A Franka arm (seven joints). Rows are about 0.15 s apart.
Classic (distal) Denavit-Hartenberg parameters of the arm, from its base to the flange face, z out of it. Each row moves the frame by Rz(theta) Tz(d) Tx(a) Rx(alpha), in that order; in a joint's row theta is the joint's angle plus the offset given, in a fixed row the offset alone. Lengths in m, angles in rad.
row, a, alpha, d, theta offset
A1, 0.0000, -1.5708, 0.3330, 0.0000
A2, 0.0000, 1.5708, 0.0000, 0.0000
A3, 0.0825, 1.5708, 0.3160, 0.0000
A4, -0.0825, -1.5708, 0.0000, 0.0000
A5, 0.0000, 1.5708, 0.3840, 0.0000
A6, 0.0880, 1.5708, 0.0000, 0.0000
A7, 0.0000, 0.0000, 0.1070, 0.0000
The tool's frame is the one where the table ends.
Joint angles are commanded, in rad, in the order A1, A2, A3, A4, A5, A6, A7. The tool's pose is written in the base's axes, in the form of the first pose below.
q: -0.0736 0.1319 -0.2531 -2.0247 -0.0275 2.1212 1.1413
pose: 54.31 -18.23 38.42 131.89 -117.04 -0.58
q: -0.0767 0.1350 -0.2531 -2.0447 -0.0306 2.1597 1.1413
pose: 54.18 -18.39 37.68 132.02 -117.19 0.76
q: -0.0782 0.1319 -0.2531 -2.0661 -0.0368 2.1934 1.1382
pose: 53.94 -18.43 37.18 132.47 -116.88 2.12
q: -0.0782 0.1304 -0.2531 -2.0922 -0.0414 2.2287 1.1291
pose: 53.62 -18.35 36.41 133.28 -116.07 3.05
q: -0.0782 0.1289 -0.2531 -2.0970 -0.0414 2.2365 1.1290
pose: 53.57 -18.33 36.35 133.39 -116.13 3.40
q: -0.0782 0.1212 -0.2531 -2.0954 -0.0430 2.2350 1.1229
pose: 53.57 -18.34 36.83 133.91 -115.80 3.99
